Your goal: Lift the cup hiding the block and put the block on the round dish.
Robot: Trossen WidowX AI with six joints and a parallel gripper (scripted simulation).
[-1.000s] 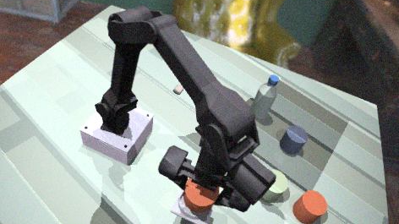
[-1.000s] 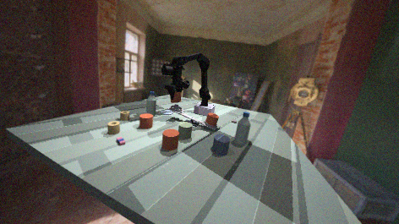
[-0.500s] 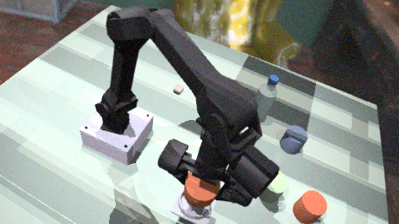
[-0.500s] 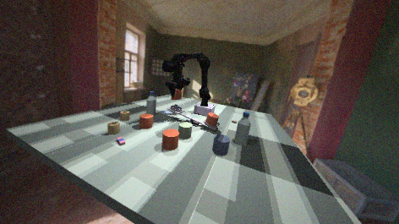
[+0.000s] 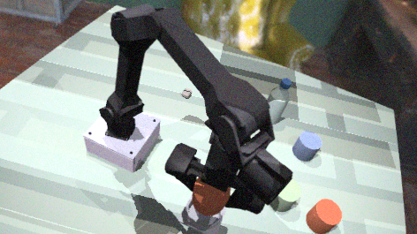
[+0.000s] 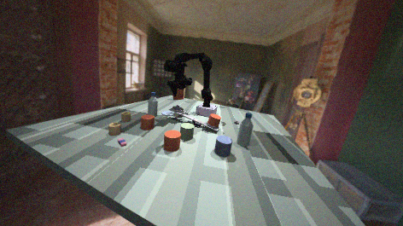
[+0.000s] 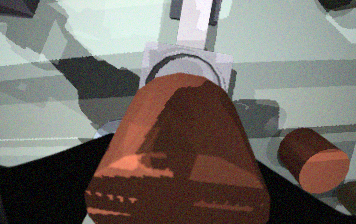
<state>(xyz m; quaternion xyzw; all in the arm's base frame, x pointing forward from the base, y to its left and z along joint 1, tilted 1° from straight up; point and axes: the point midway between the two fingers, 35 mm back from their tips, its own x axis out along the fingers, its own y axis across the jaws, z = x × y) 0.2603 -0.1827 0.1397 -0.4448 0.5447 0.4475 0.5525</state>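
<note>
Now: gripper tip 13 cm to the right of the balance beam, 13 cm above it and 3 cm short of it. Round my gripper tip: blue-red block: 37 cm ahead, 16 cm below, 11 cm to the right; then green cylinder: 22 cm ahead, 15 cm to the left, 13 cm below; then blue cylinder: 34 cm to the left, 27 cm ahead, 13 cm below.
</note>
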